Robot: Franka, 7 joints.
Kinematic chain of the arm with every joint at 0, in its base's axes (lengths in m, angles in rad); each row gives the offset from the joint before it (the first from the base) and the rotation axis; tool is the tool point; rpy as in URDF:
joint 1: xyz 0 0 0.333 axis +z
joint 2: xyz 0 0 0 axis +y
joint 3: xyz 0 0 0.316 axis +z
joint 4: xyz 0.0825 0 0 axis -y
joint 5: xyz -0.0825 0 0.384 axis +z
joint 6: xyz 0 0 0 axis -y
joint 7: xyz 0.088 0 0 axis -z
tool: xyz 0 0 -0.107 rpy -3.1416 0 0
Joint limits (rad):
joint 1: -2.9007..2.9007
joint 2: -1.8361..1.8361
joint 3: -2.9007..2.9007
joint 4: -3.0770..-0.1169
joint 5: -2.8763..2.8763
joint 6: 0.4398..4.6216
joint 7: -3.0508..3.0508
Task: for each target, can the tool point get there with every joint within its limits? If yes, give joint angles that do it. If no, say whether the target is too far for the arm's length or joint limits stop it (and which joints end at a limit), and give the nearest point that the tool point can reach.
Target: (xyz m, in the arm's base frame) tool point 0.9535 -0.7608 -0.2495
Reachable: no: too far | nearest point 0.6051 -0.4828 -0.0367 | short by 0.494 m
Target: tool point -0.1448 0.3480 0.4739
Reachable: yes | joints 0.7512 -0.9356 1.3553 -2.4939 -1.1904 1.4031 2.3226
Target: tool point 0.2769 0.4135 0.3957
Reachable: yes | joints 0.8463 -0.0499 -0.0029 -2.2405 -2.1453 3.0789 1.4940
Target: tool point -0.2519 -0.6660 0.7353
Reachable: yes | joints -2.3910 1.0100 1.2944 -0.7788 2.2391 1.5253 -2.4382
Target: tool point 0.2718 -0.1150 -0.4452
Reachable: no: joint limits stop it (at a limit: joint 2) | nearest point 0.2703 -0.1144 -0.3607 | short by 0.085 m
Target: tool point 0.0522 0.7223 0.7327
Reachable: yes | joints 1.4135 0.6894 -0.0896 -0.6419 -1.3816 3.1610 -0.7127
